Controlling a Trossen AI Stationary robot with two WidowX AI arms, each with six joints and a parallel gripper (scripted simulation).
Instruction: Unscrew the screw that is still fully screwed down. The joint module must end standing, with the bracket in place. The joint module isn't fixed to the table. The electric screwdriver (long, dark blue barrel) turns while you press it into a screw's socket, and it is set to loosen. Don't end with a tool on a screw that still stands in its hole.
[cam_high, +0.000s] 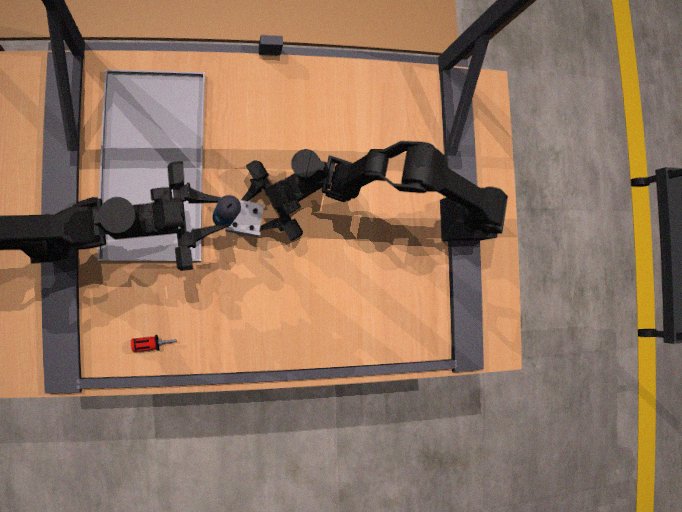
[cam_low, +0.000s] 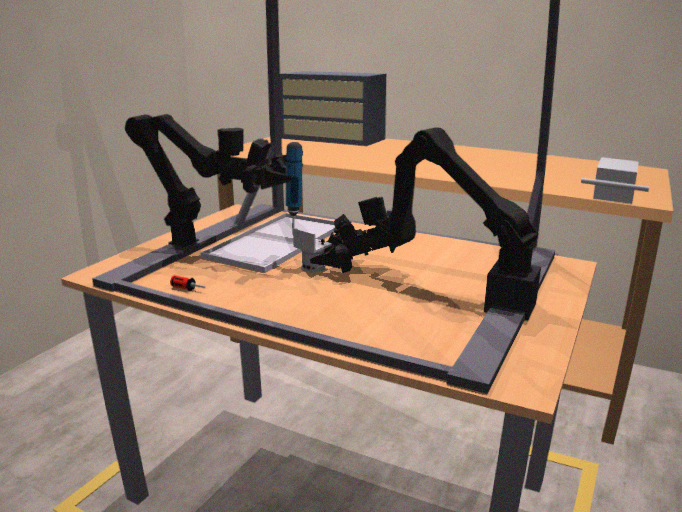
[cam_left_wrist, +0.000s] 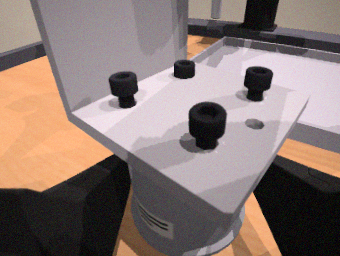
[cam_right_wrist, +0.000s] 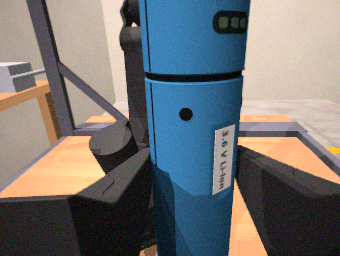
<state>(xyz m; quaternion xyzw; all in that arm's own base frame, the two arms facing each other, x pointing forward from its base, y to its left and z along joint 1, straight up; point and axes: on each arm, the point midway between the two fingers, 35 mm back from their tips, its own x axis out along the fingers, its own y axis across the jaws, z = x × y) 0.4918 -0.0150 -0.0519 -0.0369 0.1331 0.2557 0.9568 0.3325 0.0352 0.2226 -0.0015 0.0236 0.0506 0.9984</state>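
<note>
Right now my left hand is 1 cm short of the grey cylinder, 2 cm to the left of it and 1 cm above it. The rest, counted from my left hand: l-shaped bracket 1 cm ahead, 2 cm to the right, 3 cm above; then bit 2 cm ahead, 7 cm to the right, 7 cm above; then shallow grey tray 12 cm behind, 22 cm to the right, 3 cm below.
</note>
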